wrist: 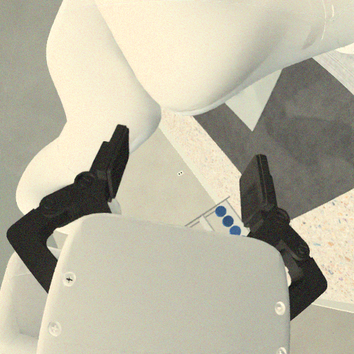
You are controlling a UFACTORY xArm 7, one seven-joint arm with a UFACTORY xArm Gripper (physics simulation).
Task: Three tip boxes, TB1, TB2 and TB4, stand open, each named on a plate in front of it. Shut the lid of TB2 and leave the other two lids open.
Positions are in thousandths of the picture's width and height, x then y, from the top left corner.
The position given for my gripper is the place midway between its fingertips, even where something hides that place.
In view: my gripper (535, 434) and a pale mat (702, 295).
